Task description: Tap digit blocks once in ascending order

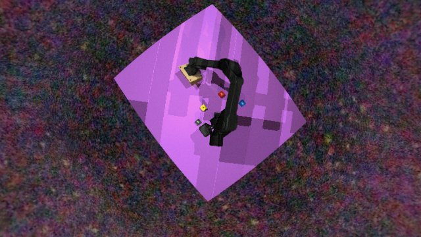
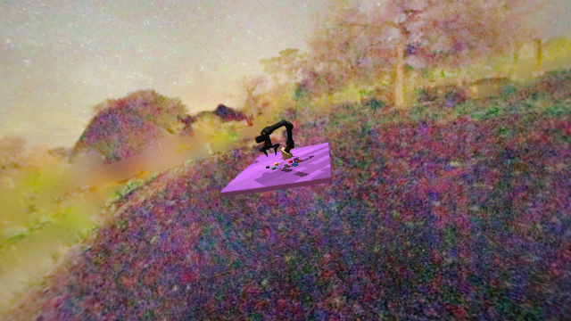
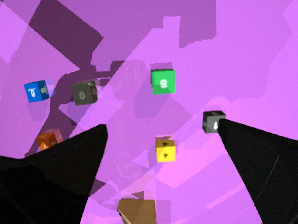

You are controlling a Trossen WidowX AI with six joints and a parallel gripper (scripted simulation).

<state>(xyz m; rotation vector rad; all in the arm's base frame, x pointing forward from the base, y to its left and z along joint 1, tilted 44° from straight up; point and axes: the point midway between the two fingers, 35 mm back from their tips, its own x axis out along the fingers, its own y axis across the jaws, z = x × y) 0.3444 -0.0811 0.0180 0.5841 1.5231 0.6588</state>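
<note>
Right now the grey block is 110 mm to the left of my gripper tip and 110 mm below it. Also, from my gripper tip: yellow block (110 mm behind, 10 mm to the right, 110 mm below); green block (10 mm ahead, 10 mm to the right, 110 mm below); black block (50 mm behind, 90 mm to the right, 110 mm below).
</note>
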